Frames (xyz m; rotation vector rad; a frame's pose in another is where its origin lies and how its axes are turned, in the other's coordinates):
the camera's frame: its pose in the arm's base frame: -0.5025 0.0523 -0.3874 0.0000 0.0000 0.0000
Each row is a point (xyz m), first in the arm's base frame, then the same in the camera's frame.
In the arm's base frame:
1: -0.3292 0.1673 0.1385
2: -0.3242 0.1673 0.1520
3: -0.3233 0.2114 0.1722
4: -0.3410 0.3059 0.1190
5: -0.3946 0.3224 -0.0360
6: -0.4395 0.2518 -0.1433
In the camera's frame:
1: 0.1733 0.1150 0.5259
2: 0.1783 0.1150 0.5394
3: 0.1792 0.1591 0.5596
4: 0.1615 0.2536 0.5064
5: 0.1079 0.2701 0.3514
6: 0.0630 0.1995 0.2441

